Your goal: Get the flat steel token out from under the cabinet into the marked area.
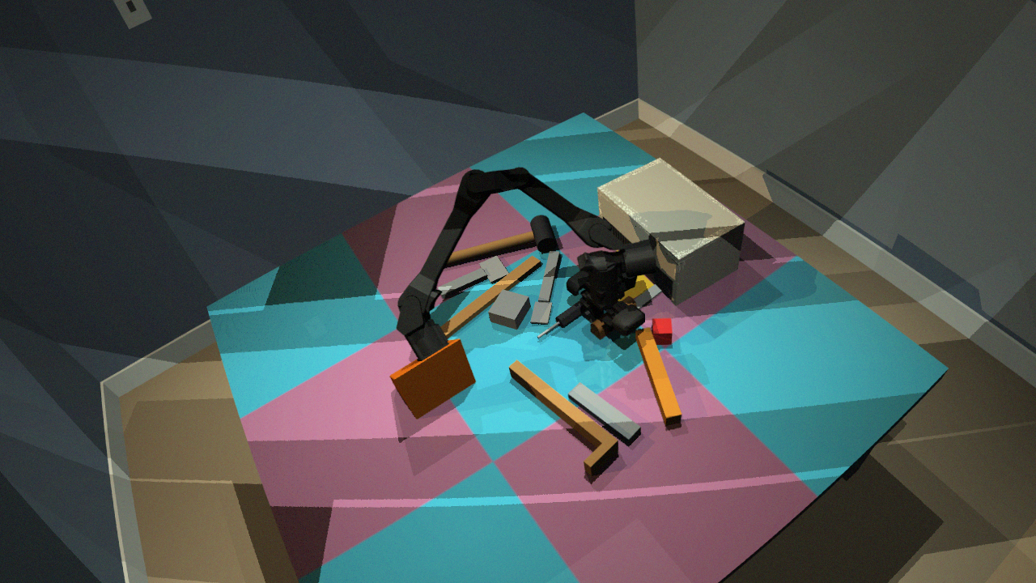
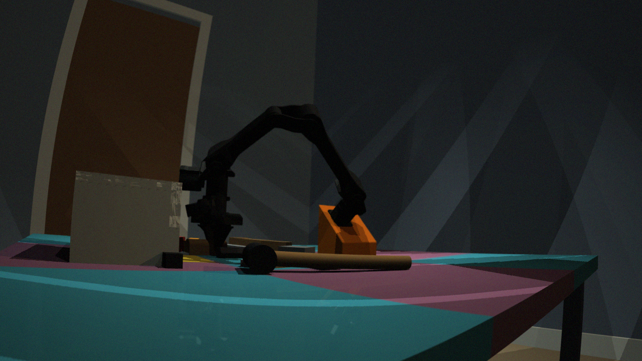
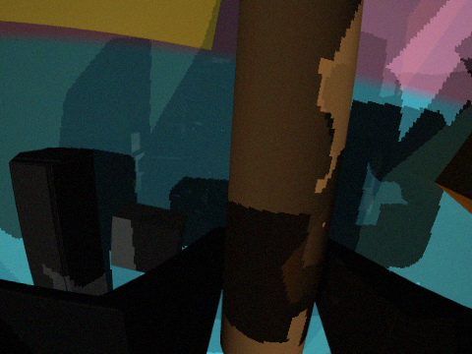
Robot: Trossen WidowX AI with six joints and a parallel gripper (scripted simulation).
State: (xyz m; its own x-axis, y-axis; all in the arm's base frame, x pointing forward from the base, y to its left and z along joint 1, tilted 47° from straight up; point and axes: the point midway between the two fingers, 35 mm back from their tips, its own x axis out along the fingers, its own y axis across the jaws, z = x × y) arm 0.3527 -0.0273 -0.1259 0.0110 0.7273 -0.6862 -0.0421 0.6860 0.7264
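My gripper tip is now 1 cm past the small grey cube and 4 cm to the right of it. From my gripper tip the other things lie so: orange bar 1 cm behind, 17 cm to the right, 1 cm above; screwdriver 6 cm behind, 7 cm to the left; red cube 7 cm ahead, 10 cm to the right, 1 cm above.
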